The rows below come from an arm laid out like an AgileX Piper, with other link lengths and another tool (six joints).
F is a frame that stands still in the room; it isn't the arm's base.
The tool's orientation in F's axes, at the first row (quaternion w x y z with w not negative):
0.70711 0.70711 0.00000 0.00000
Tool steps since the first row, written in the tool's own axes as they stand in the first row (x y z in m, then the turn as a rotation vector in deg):
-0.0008 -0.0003 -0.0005 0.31 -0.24 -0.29
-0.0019 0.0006 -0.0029 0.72 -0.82 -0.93
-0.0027 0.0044 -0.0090 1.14 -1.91 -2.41
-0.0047 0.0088 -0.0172 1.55 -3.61 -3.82
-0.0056 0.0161 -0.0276 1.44 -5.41 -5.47
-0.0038 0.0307 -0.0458 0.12 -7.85 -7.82
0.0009 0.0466 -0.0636 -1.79 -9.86 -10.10
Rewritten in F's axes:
-0.0008 0.0005 -0.0003 0.31 0.29 -0.24
-0.0019 0.0029 0.0006 0.72 0.93 -0.82
-0.0027 0.0090 0.0044 1.14 2.41 -1.91
-0.0047 0.0172 0.0088 1.55 3.82 -3.61
-0.0056 0.0276 0.0161 1.44 5.47 -5.41
-0.0038 0.0458 0.0307 0.12 7.82 -7.85
0.0009 0.0636 0.0466 -1.79 10.10 -9.86

